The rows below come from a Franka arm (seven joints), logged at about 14 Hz.
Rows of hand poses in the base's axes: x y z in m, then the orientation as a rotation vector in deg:
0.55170 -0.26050 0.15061 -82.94 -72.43 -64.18
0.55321 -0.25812 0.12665 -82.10 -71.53 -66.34
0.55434 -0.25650 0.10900 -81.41 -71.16 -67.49
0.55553 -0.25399 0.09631 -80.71 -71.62 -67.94
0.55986 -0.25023 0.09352 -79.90 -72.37 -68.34
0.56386 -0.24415 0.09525 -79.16 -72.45 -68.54
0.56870 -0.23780 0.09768 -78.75 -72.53 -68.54
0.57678 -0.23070 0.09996 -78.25 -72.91 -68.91
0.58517 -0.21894 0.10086 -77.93 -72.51 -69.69
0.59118 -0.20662 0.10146 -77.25 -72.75 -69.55
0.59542 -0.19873 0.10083 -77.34 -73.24 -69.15
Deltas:
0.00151 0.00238 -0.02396 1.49 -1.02 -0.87
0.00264 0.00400 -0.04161 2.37 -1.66 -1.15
0.00383 0.00651 -0.05430 2.61 -2.31 -0.83
0.00816 0.01027 -0.05709 2.74 -3.11 -0.32
0.01216 0.01635 -0.05536 3.19 -3.39 0.05
0.01700 0.02270 -0.05293 3.39 -3.50 0.32
0.02508 0.02980 -0.05065 3.54 -4.03 0.54
0.03347 0.04156 -0.04975 4.12 -4.37 0.20
0.03948 0.05388 -0.04915 4.37 -4.51 0.76
0.04372 0.06177 -0.04978 3.95 -4.51 1.06

